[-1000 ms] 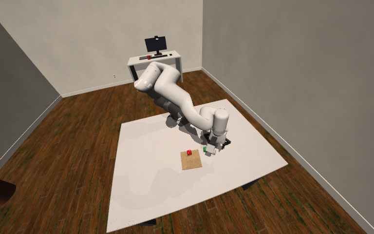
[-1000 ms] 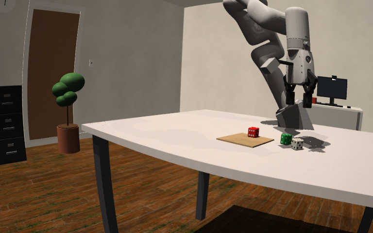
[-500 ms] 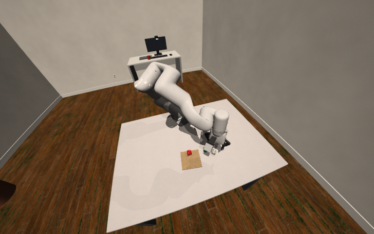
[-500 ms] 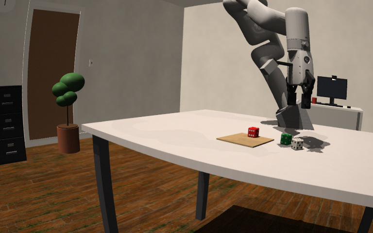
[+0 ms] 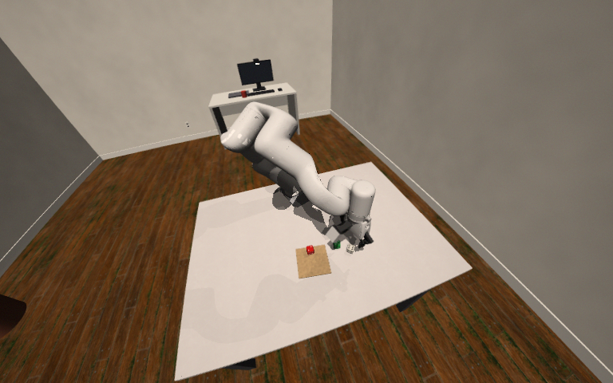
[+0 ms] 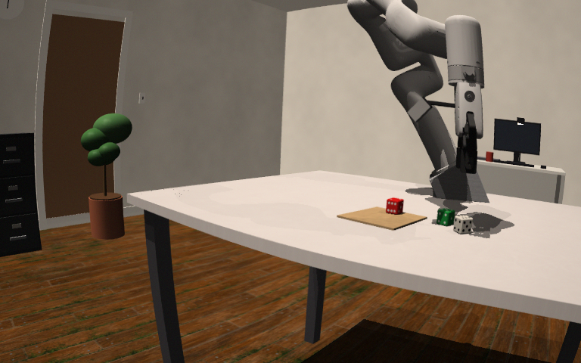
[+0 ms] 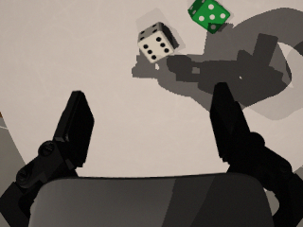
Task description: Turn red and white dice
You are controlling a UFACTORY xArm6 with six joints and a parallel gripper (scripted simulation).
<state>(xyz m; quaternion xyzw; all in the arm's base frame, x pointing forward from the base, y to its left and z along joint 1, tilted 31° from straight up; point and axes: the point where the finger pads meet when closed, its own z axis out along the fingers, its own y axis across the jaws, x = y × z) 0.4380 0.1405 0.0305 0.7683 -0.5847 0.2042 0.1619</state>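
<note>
Right now the white die is 110 mm below my hand, 10 mm to the left of it and 10 mm behind it. Round my hand: red die: 170 mm to the right, 110 mm below, 80 mm behind; then green die: 110 mm below, 50 mm behind, 40 mm to the right; then tan mat: 170 mm to the right, 130 mm below, 30 mm behind.
</note>
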